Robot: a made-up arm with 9 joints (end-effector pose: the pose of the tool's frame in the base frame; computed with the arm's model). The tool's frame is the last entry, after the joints. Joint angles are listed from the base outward.
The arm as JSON. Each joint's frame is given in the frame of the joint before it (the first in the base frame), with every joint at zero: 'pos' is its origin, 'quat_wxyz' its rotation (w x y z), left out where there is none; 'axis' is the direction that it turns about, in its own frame. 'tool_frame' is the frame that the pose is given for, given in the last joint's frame.
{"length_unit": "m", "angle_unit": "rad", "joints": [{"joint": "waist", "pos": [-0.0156, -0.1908, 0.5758], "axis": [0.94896, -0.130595, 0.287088]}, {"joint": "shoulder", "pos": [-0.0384, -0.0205, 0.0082], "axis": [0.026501, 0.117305, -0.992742]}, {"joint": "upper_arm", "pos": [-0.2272, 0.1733, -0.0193], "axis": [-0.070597, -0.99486, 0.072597]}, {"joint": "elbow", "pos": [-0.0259, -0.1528, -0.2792], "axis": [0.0, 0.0, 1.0]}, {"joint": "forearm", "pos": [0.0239, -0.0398, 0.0], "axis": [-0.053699, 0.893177, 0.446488]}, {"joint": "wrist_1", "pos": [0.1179, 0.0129, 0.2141], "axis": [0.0, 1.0, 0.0]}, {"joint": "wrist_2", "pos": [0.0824, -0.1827, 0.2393], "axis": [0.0, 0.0, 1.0]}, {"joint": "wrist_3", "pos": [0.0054, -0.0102, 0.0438], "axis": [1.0, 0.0, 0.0]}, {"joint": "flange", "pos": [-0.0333, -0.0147, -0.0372], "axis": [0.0, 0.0, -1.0]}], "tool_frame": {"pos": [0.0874, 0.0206, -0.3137], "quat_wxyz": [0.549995, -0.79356, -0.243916, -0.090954]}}
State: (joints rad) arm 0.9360 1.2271 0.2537 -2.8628 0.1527 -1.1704 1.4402 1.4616 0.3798
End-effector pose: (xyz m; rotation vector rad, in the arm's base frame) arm 0.0011 0.0418 0.6094 -0.8726 2.1903 -1.2755
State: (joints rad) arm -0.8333 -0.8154 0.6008 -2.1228 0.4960 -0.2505 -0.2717 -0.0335 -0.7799
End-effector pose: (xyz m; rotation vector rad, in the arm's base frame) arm -0.2172 -0.7053 0.6237 -2.1207 -0.3164 -0.9093
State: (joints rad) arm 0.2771 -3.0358 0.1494 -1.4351 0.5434 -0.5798 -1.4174 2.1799 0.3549
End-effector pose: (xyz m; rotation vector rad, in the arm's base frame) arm 0.2557 0.1250 1.1581 0.6959 0.3594 0.2742
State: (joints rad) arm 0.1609 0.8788 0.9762 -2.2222 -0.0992 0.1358 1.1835 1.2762 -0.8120
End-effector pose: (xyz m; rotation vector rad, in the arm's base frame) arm -0.2146 0.1445 0.7509 -0.9789 -1.2994 -2.4332
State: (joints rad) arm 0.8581 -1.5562 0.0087 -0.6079 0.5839 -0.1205 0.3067 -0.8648 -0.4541
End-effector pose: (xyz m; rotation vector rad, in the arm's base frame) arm 0.5014 -0.0070 0.5524 -0.9005 -2.9311 0.0654
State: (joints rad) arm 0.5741 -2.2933 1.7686 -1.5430 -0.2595 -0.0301 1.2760 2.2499 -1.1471
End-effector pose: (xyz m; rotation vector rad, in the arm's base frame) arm 0.3863 -0.4464 0.0320 -2.8035 -0.3799 -0.0212
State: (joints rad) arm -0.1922 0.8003 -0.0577 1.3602 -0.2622 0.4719 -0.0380 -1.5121 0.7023
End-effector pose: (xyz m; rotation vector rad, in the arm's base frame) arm 0.3034 -0.4277 0.7465 2.5933 1.0103 0.2031
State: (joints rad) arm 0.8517 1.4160 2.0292 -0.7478 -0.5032 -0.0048 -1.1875 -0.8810 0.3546
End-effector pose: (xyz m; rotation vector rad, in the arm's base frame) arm -0.2205 -0.0157 0.3192 0.4840 2.1373 -2.1785
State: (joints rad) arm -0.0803 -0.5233 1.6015 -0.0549 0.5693 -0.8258 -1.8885 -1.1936 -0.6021
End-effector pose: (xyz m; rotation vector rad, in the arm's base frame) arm -0.0804 -0.3757 0.5994 -1.4824 -0.5931 -0.9978
